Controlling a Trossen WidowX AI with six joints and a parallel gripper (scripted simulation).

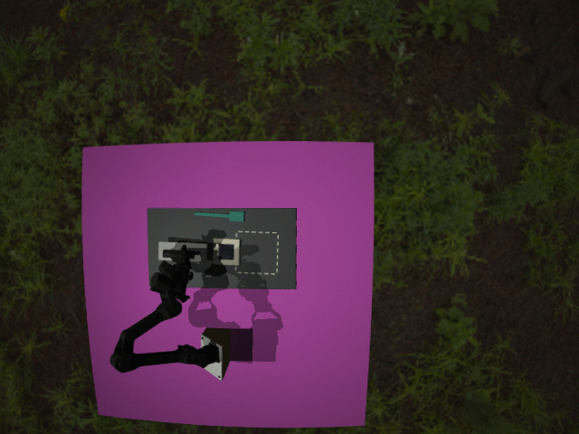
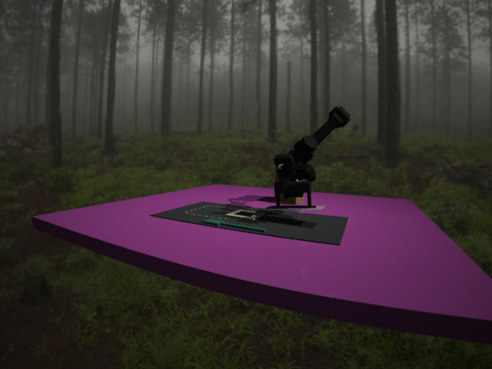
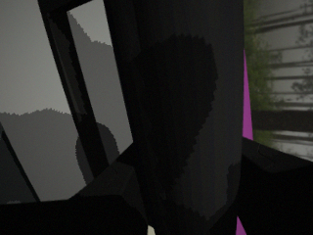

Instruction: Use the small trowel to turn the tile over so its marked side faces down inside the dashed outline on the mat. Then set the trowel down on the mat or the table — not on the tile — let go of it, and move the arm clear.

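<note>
Right now the dark mat is 120 mm to the right of my gripper tip, 110 mm below it and 20 mm behind it. Round my gripper tip: cream tile 150 mm to the right, 90 mm below, 40 mm behind; teal trowel 150 mm to the right, 110 mm ahead, 90 mm below.
</note>
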